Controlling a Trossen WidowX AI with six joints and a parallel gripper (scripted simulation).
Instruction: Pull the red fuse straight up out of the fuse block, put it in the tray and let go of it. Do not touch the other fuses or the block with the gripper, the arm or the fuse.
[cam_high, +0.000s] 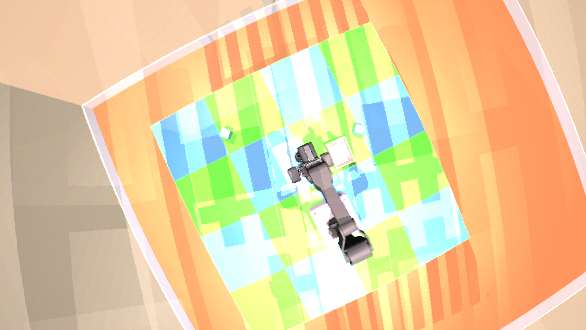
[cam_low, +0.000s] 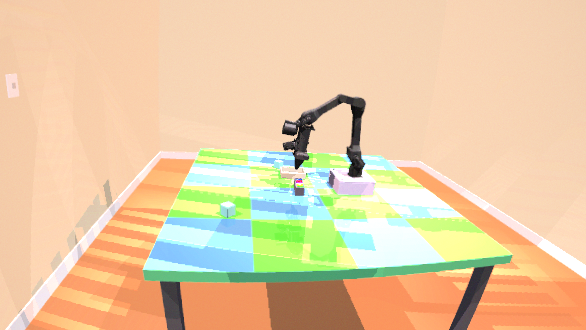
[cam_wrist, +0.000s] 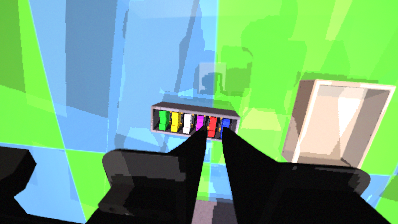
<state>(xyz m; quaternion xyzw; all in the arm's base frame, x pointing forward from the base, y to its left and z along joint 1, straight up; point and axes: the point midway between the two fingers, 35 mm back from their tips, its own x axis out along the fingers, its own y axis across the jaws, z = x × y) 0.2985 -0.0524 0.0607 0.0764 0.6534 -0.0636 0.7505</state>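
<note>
Right now the red fuse is 20 mm behind my gripper tip and 70 mm below it. The rest, counted from my gripper tip: tray: 50 mm behind, 170 mm to the right, 100 mm below.
</note>
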